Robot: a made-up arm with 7 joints. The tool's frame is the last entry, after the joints.
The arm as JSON. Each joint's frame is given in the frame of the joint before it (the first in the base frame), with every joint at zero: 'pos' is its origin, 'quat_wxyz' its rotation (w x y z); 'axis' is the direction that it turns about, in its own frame. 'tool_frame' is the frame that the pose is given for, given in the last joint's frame.
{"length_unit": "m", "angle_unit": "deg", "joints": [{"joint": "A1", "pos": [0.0, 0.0, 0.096], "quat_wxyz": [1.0, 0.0, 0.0, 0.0], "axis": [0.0, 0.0, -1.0]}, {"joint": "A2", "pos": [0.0, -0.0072, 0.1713], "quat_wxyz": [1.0, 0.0, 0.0, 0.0], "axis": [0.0, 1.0, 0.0]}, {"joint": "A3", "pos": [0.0, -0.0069, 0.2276], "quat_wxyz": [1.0, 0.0, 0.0, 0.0], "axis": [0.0, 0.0, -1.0]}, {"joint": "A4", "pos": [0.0, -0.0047, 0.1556], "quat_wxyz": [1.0, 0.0, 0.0, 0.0], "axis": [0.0, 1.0, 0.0]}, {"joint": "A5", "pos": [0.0, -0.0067, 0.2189], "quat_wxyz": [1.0, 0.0, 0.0, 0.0], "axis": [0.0, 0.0, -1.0]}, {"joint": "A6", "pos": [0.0, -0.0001, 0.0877], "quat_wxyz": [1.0, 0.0, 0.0, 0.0], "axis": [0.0, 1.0, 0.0]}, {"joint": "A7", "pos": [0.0, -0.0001, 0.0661], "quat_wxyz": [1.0, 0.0, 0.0, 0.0], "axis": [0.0, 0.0, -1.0]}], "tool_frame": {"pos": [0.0, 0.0, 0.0], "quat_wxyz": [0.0, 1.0, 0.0, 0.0]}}
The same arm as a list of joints. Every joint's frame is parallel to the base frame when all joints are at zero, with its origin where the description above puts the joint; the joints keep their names.
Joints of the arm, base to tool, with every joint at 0 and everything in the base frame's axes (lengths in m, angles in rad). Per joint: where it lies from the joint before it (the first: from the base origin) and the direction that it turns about. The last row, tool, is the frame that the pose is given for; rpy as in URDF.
A1: offset 0.0000 0.0000 0.0960 axis -z
A2: offset 0.0000 -0.0072 0.1713 axis +y
A3: offset 0.0000 -0.0069 0.2276 axis -z
A4: offset 0.0000 -0.0047 0.1556 axis +y
A5: offset 0.0000 -0.0067 0.2189 axis -z
A6: offset 0.0000 -0.0001 0.0877 axis +y
A7: offset 0.0000 -0.0001 0.0661 axis -z
tool: offset 0.0000 0.0000 0.0000 rpy 3.1416 0.0000 0.0000

